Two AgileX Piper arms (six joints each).
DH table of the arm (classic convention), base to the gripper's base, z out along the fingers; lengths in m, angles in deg. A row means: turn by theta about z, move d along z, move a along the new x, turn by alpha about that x. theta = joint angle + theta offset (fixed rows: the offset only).
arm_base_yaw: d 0.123, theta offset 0, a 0, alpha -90
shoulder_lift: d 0, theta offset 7.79, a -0.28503, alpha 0
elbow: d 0, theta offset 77.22, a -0.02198, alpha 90
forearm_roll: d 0.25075, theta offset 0, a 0, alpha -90
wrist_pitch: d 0, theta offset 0, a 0, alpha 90
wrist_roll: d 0.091, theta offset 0, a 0, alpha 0
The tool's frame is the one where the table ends.
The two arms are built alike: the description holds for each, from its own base.
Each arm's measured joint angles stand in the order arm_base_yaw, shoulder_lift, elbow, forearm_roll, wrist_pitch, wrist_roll.
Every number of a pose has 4 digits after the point. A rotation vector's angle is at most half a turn.
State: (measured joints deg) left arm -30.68 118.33 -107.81 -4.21 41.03 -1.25; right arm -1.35 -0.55 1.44 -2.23 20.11 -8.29
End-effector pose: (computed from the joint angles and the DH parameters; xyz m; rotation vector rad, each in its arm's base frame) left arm 0.4126 -0.2499 0.2850 0.5696 2.3408 -0.3454; right arm 0.0532 -0.0025 0.1737 -0.1366 1.8477 -0.1551
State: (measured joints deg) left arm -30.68 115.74 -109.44 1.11 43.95 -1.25; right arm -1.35 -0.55 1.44 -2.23 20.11 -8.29
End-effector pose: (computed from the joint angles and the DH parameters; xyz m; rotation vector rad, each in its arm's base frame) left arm 0.4071 -0.2401 0.3122 0.6128 2.2939 -0.2469; right arm 0.0532 -0.0025 0.1737 -0.1366 1.8477 -0.1551
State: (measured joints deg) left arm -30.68 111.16 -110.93 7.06 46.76 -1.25; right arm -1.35 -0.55 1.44 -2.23 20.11 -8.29
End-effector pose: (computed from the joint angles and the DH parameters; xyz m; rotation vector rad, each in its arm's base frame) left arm 0.3943 -0.2244 0.3547 0.6337 2.2115 -0.1407; right arm 0.0532 -0.0025 0.1737 -0.1366 1.8477 -0.1551
